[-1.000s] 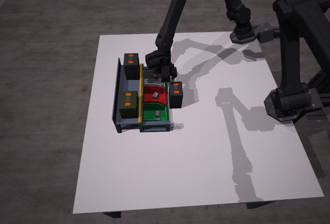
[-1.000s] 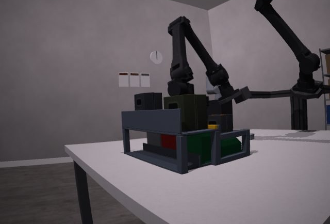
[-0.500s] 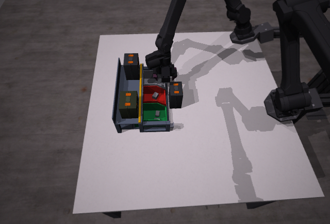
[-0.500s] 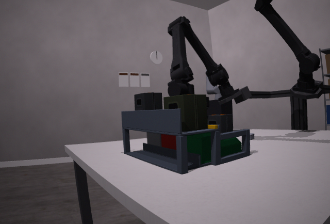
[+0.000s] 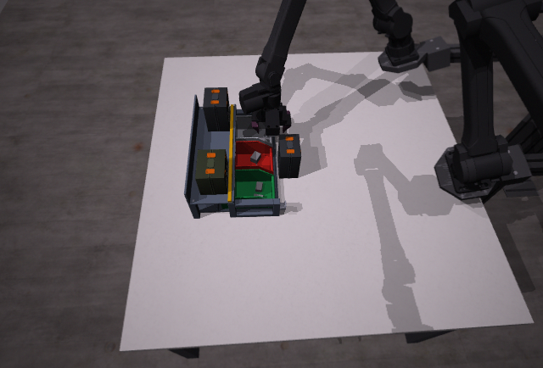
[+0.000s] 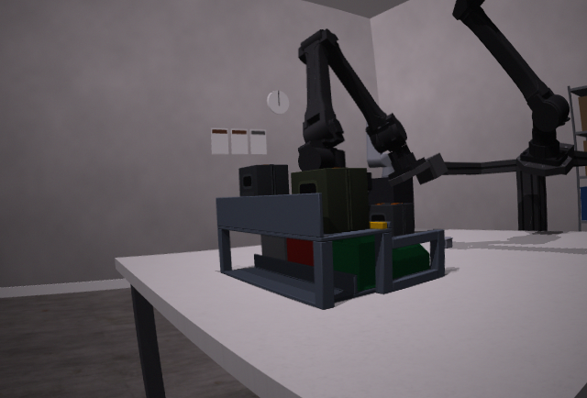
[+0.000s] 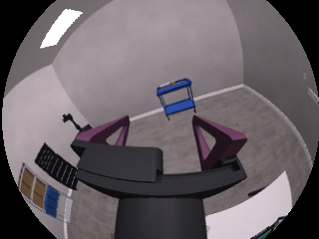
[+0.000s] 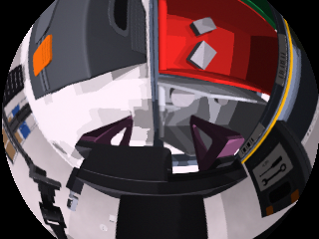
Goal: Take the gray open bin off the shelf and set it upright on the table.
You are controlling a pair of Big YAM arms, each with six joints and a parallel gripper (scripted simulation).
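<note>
Right now my right hand is 8 cm short of the gray bin, 1 cm to the left of it and 1 cm above it. From my right hand the other things lie so: green bin: 21 cm to the left, 11 cm ahead, 1 cm below; red bin: 10 cm to the left, 10 cm ahead, 1 cm below; shelf: 12 cm ahead, 10 cm to the left, 1 cm above.
</note>
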